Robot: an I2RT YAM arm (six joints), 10 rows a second.
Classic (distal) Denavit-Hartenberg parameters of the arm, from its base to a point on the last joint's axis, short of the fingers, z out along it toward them. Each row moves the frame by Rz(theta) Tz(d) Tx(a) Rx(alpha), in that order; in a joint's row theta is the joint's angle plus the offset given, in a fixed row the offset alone. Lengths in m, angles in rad.
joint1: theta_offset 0; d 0.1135; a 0.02; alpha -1.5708
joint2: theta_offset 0; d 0; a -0.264; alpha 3.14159
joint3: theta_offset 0.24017; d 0; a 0.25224; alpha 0
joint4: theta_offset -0.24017; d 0; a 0.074; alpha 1.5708
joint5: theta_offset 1.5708; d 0; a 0; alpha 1.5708
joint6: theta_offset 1.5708; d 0.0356; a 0; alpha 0
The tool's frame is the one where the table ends.
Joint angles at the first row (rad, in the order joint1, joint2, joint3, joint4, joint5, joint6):
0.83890, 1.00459, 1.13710, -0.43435, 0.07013, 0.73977
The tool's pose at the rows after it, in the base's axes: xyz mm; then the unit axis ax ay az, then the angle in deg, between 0 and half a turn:
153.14 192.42 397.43 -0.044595 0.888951 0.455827 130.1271
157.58 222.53 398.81 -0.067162 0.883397 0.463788 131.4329
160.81 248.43 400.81 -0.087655 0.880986 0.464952 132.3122
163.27 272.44 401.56 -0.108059 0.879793 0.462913 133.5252
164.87 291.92 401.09 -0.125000 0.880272 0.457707 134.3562
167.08 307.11 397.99 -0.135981 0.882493 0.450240 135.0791
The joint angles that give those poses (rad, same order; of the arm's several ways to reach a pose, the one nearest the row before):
0.91024, 1.11004, 1.19562, -0.39424, 0.08065, 0.75104
0.96591, 1.20926, 1.25778, -0.35893, 0.08652, 0.75102
1.00744, 1.29799, 1.32794, -0.34810, 0.09267, 0.74203
1.04103, 1.38180, 1.40095, -0.35350, 0.09057, 0.73217
1.06643, 1.45047, 1.46362, -0.36499, 0.09203, 0.72004
1.08213, 1.50578, 1.50914, -0.37533, 0.09434, 0.71187

